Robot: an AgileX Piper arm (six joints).
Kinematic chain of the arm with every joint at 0, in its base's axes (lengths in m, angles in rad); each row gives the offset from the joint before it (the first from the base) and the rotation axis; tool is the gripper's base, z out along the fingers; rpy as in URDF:
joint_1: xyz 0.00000 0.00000 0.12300 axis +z
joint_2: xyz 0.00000 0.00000 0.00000 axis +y
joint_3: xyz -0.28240 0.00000 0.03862 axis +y
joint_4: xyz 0.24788 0.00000 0.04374 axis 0.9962 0 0.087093
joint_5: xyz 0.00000 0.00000 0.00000 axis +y
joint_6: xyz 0.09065 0.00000 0.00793 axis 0.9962 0 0.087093
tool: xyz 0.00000 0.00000 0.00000 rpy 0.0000 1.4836 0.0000
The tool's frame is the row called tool.
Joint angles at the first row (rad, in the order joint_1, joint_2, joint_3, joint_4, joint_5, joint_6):
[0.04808 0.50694 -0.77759 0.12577 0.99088 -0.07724]
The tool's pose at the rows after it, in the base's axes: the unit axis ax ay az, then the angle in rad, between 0 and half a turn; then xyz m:
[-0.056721 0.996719 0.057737 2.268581 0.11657 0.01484 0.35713]
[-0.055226 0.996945 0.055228 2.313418 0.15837 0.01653 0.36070]
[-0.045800 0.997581 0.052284 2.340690 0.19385 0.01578 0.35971]
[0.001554 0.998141 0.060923 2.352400 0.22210 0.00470 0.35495]
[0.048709 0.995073 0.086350 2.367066 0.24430 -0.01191 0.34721]
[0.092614 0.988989 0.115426 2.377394 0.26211 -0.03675 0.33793]
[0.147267 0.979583 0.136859 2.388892 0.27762 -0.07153 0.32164]
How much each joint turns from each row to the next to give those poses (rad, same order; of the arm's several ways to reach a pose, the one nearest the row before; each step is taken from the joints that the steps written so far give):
[-0.00009 0.19407 -0.07403 0.00051 -0.05430 -0.01593]
[0.00012 0.16810 -0.07596 -0.00012 -0.04694 -0.00588]
[-0.01141 0.13406 -0.06352 0.00115 -0.04265 -0.00009]
[-0.06607 0.10050 -0.04112 0.04486 -0.04354 0.00438]
[-0.09322 0.08395 -0.02733 0.11434 -0.02518 -0.05537]
[-0.11889 0.07942 -0.02293 0.15213 -0.00487 -0.10919]
[-0.13119 0.09237 -0.01430 0.13941 -0.00751 -0.10725]

